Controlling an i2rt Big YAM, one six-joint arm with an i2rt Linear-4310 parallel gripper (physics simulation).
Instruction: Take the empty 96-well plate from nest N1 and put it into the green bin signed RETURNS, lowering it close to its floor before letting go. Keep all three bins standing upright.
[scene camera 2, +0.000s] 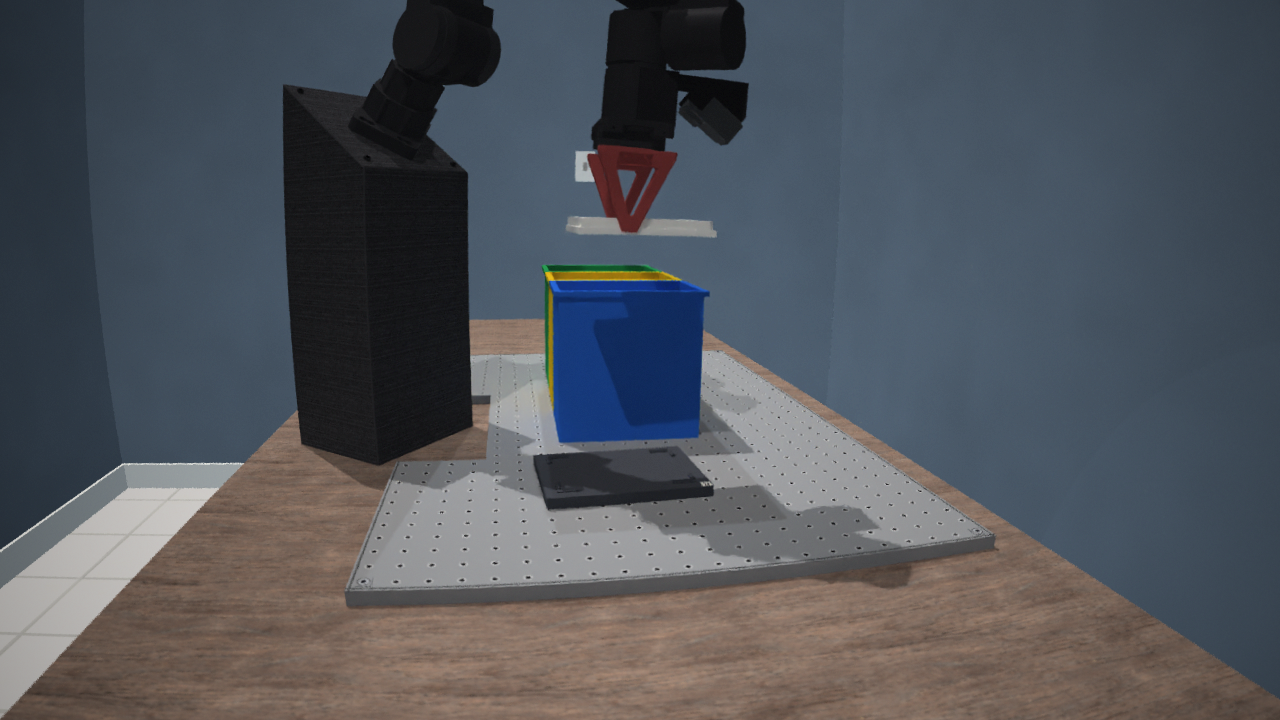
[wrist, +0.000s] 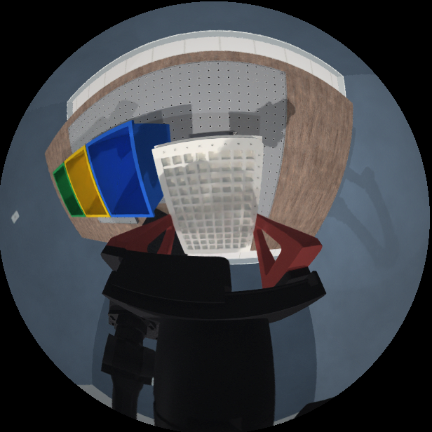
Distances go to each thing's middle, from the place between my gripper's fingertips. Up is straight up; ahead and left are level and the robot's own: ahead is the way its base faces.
The white 96-well plate (scene camera 2: 580, 225) lies 2 cm ahead of my hand. From my hand the other things lie so: black nest (scene camera 2: 614, 477) (25 cm below); then yellow bin (scene camera 2: 549, 275) (9 cm ahead, 31 cm to the left, 16 cm below); then blue bin (scene camera 2: 627, 354) (7 cm ahead, 18 cm to the left, 16 cm below).
